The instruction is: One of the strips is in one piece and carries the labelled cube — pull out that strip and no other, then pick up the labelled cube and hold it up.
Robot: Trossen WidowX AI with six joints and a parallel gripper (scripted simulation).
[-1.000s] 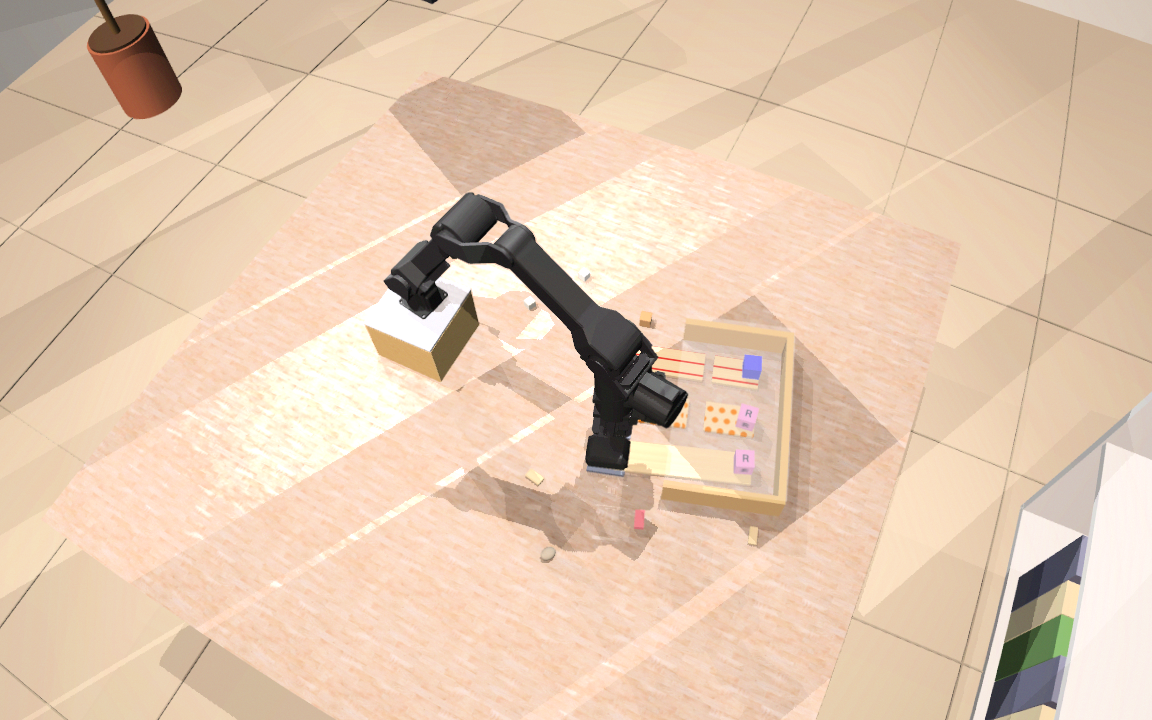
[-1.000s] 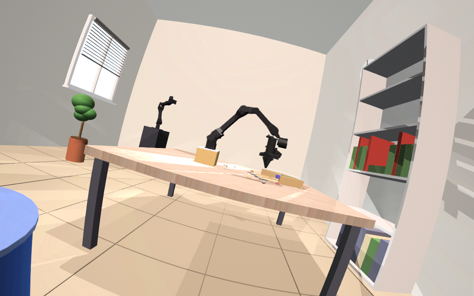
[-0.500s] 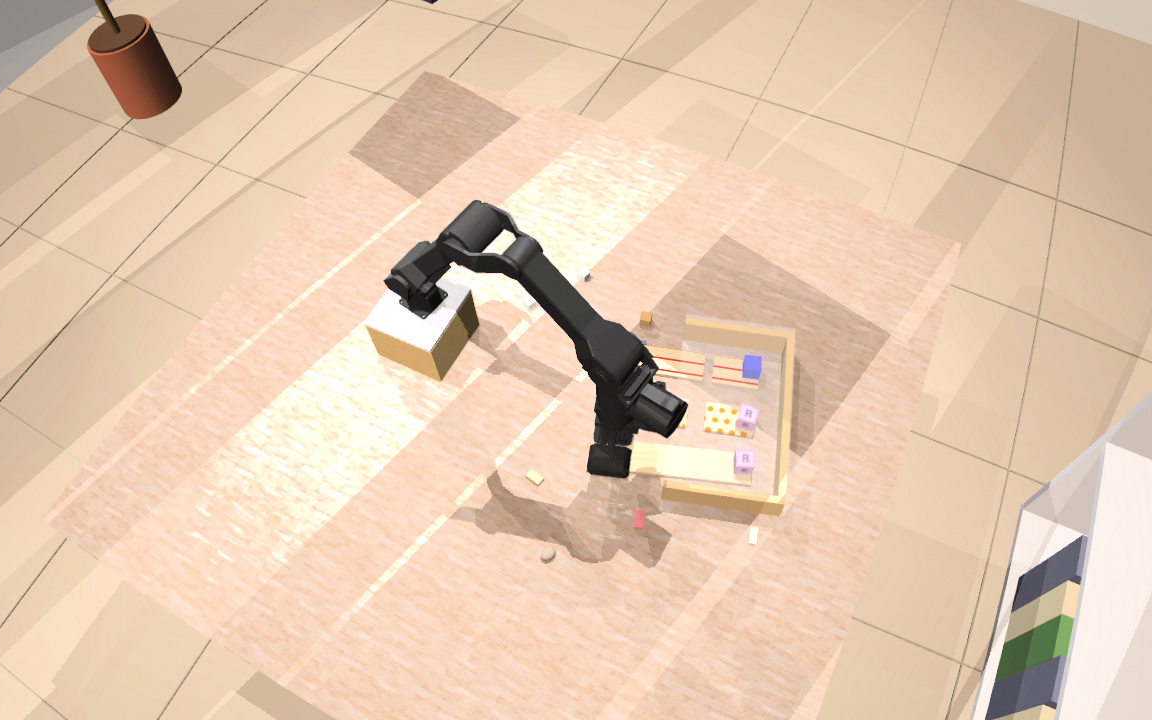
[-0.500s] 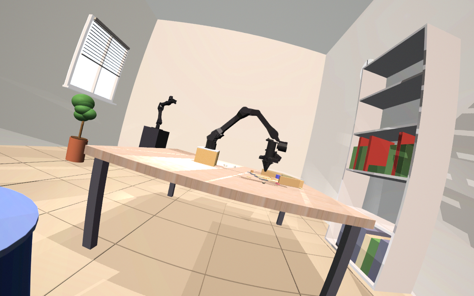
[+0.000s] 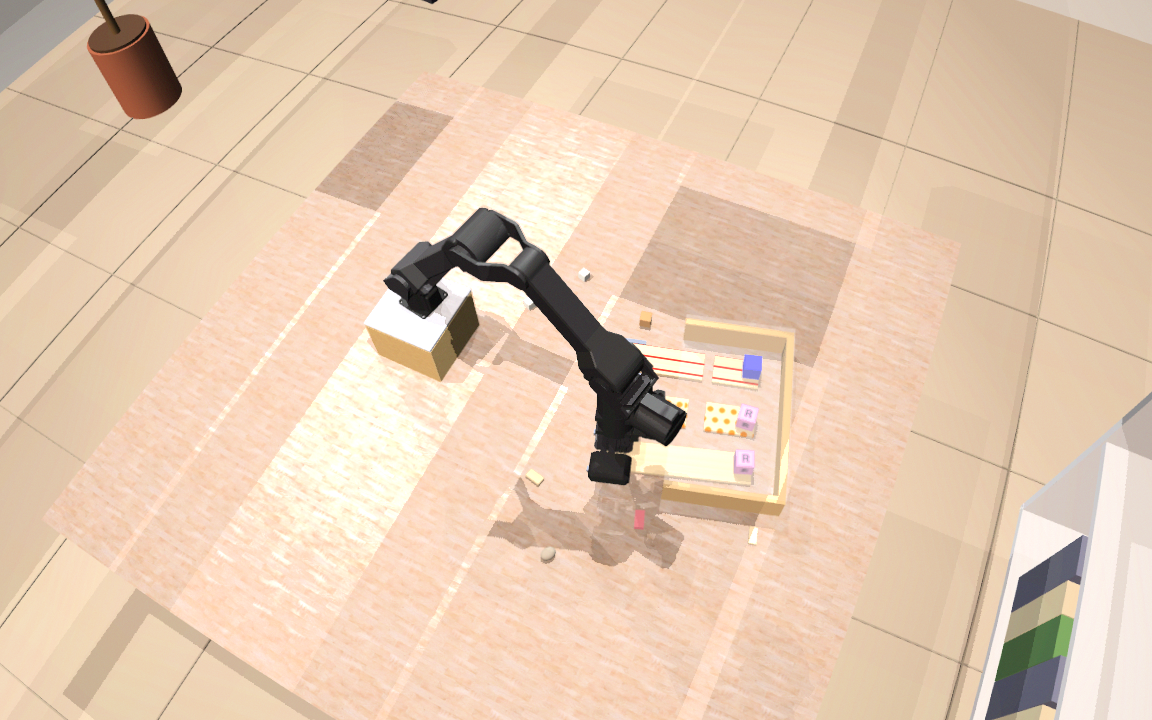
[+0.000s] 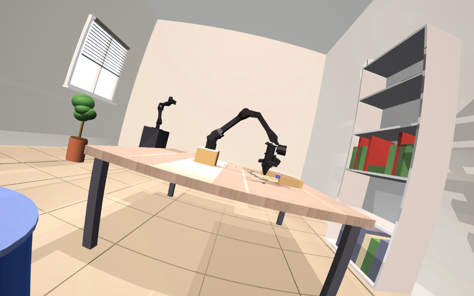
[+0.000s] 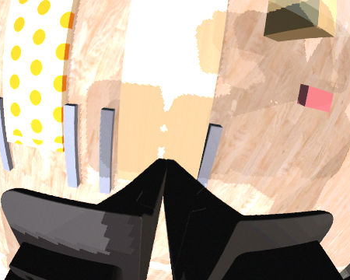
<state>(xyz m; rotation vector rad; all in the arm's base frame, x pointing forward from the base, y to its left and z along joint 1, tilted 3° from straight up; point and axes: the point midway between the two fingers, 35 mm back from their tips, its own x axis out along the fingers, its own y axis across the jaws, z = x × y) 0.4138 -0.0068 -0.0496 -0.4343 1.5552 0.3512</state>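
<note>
Now: gripper tip 10 cm short of the pink block, 7 cm to the left of it and 2 cm above it. Also, from my gripper tip: tan cube 25 cm to the left, 11 cm behind, 2 cm below.
</note>
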